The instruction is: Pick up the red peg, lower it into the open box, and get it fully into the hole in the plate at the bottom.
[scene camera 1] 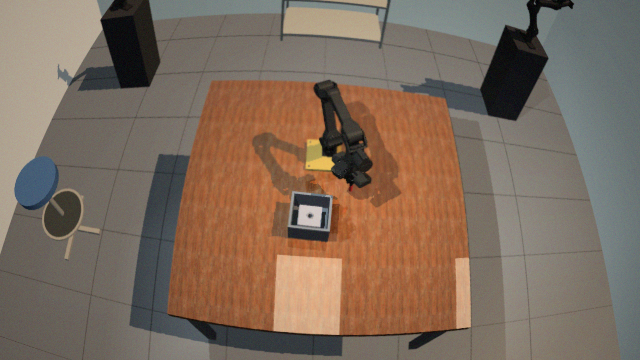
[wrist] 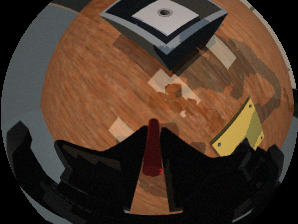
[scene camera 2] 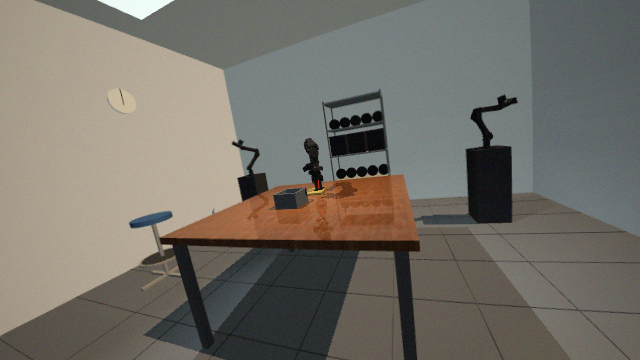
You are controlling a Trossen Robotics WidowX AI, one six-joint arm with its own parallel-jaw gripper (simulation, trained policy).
In view: my gripper (scene camera 1: 349, 184), a red peg (wrist: 152, 160) and a dark box (scene camera 1: 321, 234).
My gripper is seen too in the wrist view (wrist: 154, 130).
